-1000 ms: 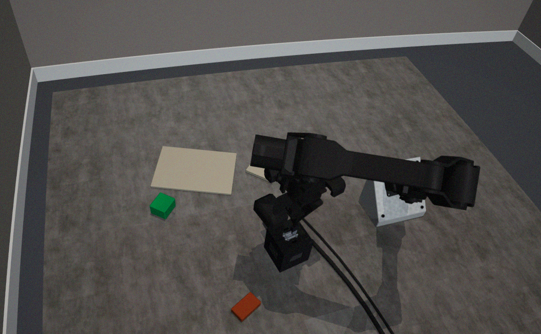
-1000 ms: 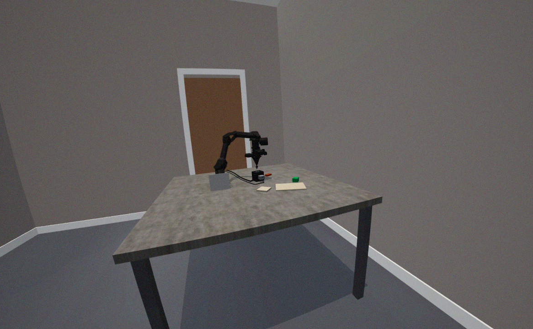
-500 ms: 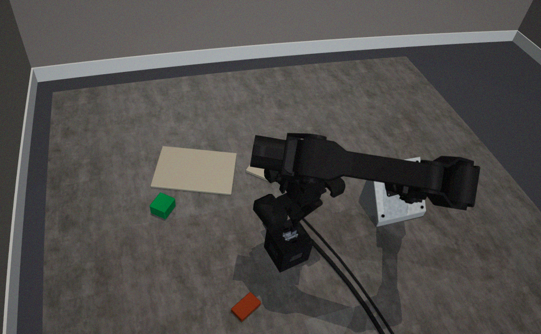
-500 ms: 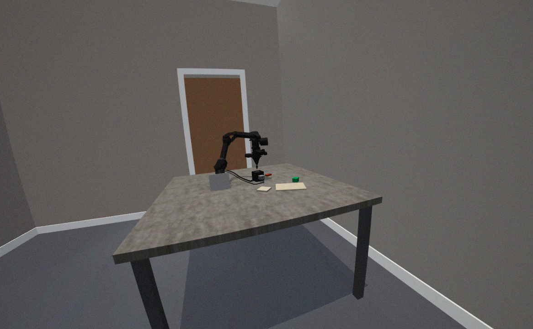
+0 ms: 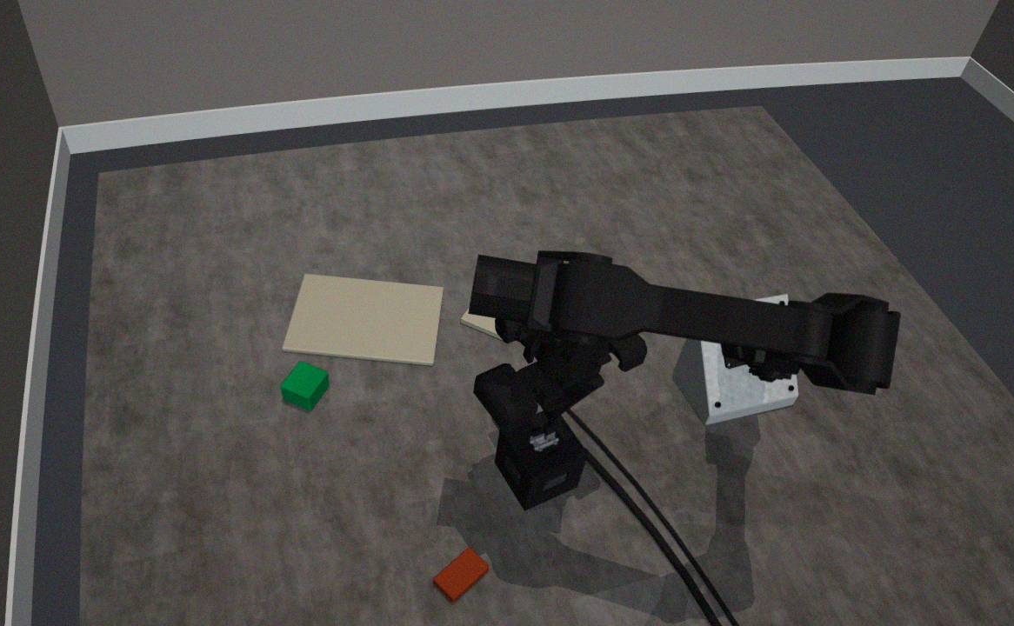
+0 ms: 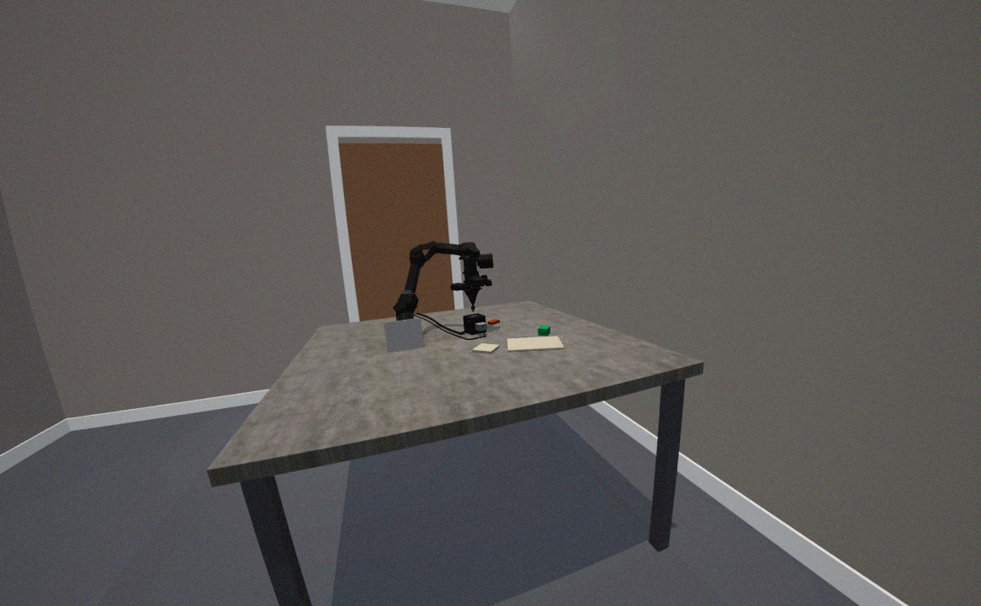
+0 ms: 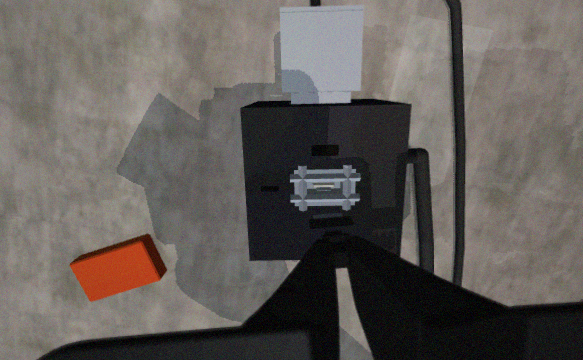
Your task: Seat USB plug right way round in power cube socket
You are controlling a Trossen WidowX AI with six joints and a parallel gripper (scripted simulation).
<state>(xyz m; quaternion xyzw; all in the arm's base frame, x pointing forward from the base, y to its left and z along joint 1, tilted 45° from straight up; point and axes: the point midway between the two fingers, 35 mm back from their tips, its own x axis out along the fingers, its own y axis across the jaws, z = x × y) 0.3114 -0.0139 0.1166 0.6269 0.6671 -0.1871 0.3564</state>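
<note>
Right now my gripper tip is 20 mm above the USB plug. The rest, counted from my gripper tip: beige tile (270 mm to the right, 130 mm below, 40 mm behind); USB socket (60 mm below); orange block (130 mm below, 130 mm ahead, 100 mm to the left).
</note>
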